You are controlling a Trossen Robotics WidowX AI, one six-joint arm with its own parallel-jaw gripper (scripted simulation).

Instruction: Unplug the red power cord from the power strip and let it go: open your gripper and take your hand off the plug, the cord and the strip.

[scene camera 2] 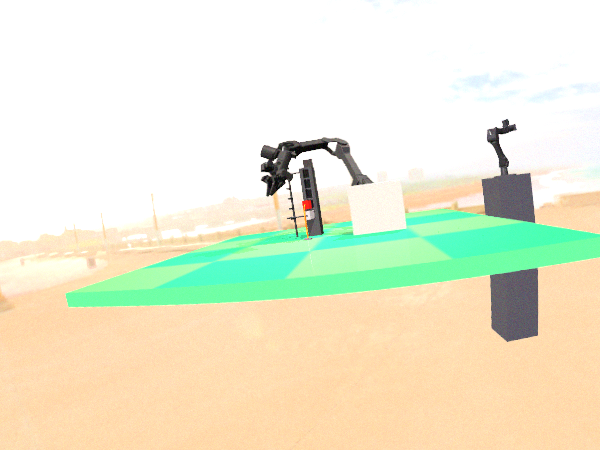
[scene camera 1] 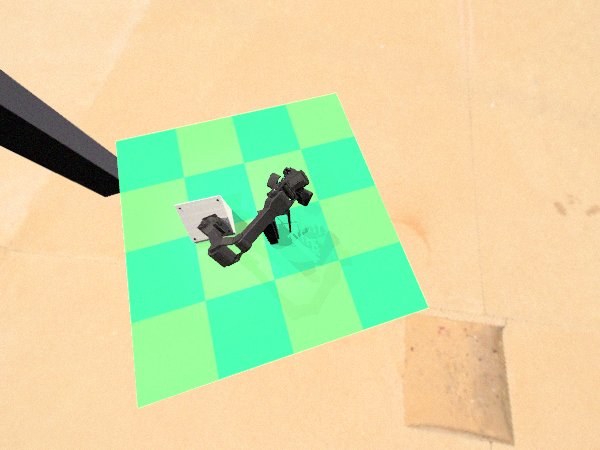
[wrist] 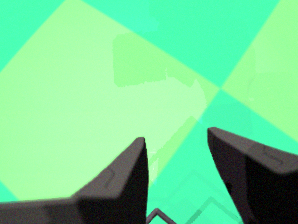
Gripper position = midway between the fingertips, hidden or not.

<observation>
I see my gripper (scene camera 2: pixel 268 196).
My gripper is seen too in the wrist view (wrist: pixel 176 140).
</observation>
